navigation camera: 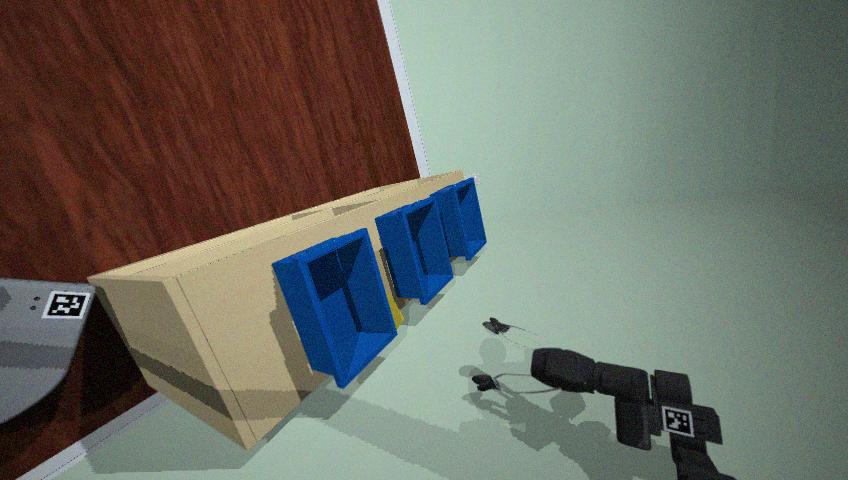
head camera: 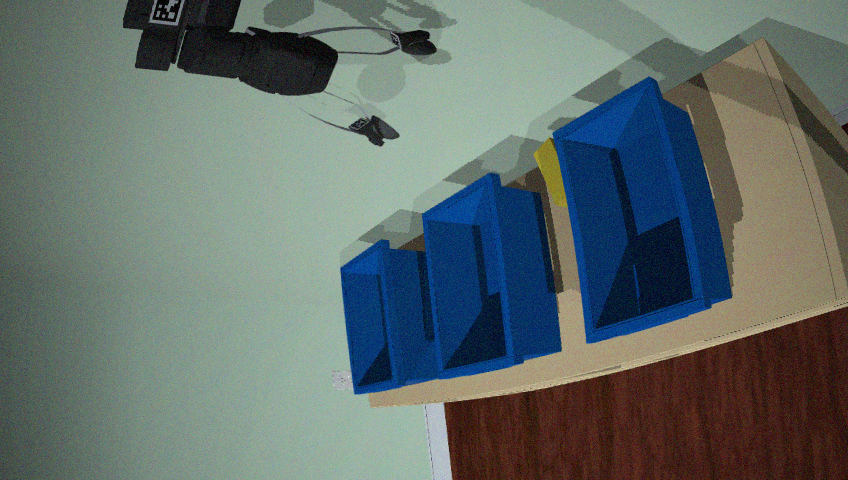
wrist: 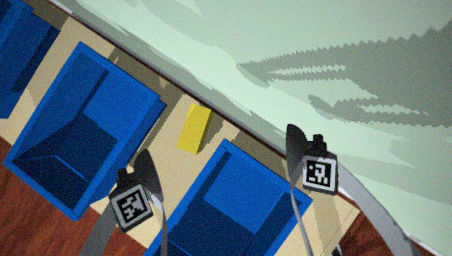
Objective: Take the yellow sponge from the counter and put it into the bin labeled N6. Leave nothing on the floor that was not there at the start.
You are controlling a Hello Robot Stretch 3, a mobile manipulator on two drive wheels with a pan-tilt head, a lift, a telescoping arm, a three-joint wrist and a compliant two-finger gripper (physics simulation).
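Frame: origin at the robot's base, x left, y back, z up, level; metres.
Seen in the pictures: gripper, fingertip midpoint: (navigation camera: 479, 351) (head camera: 413, 89) (wrist: 221, 154).
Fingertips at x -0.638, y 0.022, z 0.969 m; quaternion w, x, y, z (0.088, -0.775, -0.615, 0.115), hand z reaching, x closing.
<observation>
Offsets run from my fingertips to a thing's top centre. Level surfaces: height alone.
The yellow sponge {dx -0.056, dy -0.063, dz -0.297 m} (head camera: 552, 172) (navigation camera: 395, 310) (wrist: 194, 129) lies on the tan counter {dz -0.359 m} (head camera: 773, 208) (navigation camera: 226, 333) (wrist: 175, 165) near its wall edge, between the nearest blue bin {dx +0.152, dy -0.079, dz -0.239 m} (head camera: 601, 237) (navigation camera: 297, 327) (wrist: 240, 185) and the middle blue bin {dx -0.138, dy -0.271, dz -0.239 m} (head camera: 532, 267) (navigation camera: 392, 255) (wrist: 112, 115). A far blue bin {dx -0.427, dy -0.464, dz -0.239 m} (head camera: 410, 309) (navigation camera: 449, 220) (wrist: 25, 65) stands beyond. No label N6 is readable. My gripper (head camera: 395, 86) (navigation camera: 490, 353) (wrist: 221, 154) is open and empty, apart from the sponge. In the wrist view the sponge appears beyond the gap between the fingertips.
A pale green wall (head camera: 178, 237) (navigation camera: 684, 148) runs behind the counter. Dark reddish wood floor {dz -0.969 m} (head camera: 595, 416) (navigation camera: 208, 118) lies at the counter's other side. My grey base (navigation camera: 35, 362) shows at the left of the navigation view. A wall outlet {dx -1.082, dy -0.975, dz -0.512 m} (head camera: 341, 380) is beside the far bin.
</observation>
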